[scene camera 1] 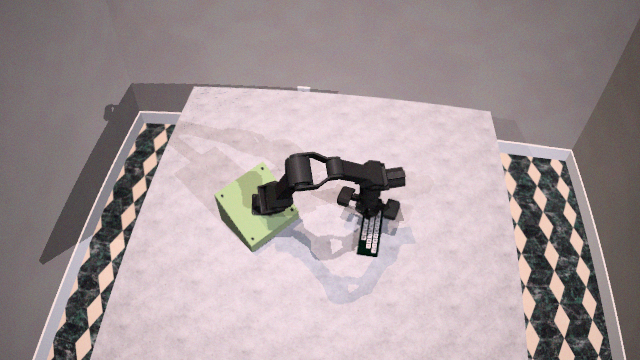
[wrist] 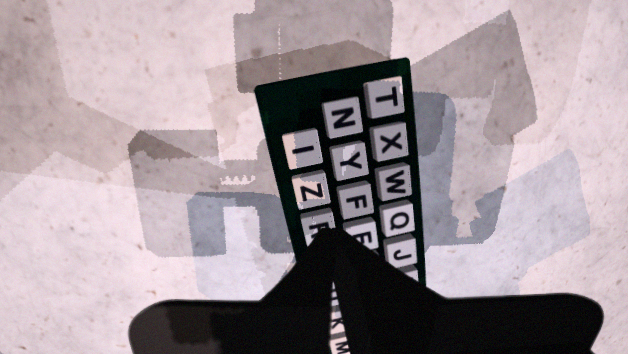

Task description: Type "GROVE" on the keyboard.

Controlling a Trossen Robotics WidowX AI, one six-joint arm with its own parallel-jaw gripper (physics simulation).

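Pixels of known places: gripper, between the fingertips: (scene camera 1: 368, 218) (wrist: 330, 237); arm's base, origin of its link: (scene camera 1: 262, 205).
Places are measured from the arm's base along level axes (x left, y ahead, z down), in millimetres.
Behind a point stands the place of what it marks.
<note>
The dark green keyboard (scene camera 1: 363, 250) @(x -169, y 287, z 71 mm) (wrist: 290, 107) @(x -8, y 339, z 71 mm) lies on the table with its letters turned sideways in the wrist view. My gripper (scene camera 1: 370, 216) @(x -62, y 324, z 61 mm) (wrist: 330, 237) @(x -62, y 324, z 61 mm) is shut and empty, pointing down over the keyboard. In the wrist view its tips overlap the lower right corner of the R key (wrist: 314, 227) @(x -56, y 320, z 66 mm) and reach the left edge of the E key (wrist: 361, 234) @(x -71, y 336, z 66 mm). I cannot tell whether they touch a key. The F key (wrist: 355, 200) @(x -55, y 342, z 66 mm) and Z key (wrist: 311, 191) @(x -41, y 328, z 66 mm) lie just above them in that view. The fingers hide the keys below; G, O and V cannot be read.
The arm stands on a light green wedge-shaped base (scene camera 1: 240, 200) @(x 9, y -64, z -25 mm) to the left of the keyboard. The pale table (scene camera 1: 310, 320) @(x -369, y 91, z 82 mm) extends around both, with arm shadows across it. The J key (wrist: 400, 252) @(x -91, y 348, z 66 mm) and Q key (wrist: 397, 220) @(x -75, y 353, z 66 mm) are to the right of the fingertips in the wrist view.
</note>
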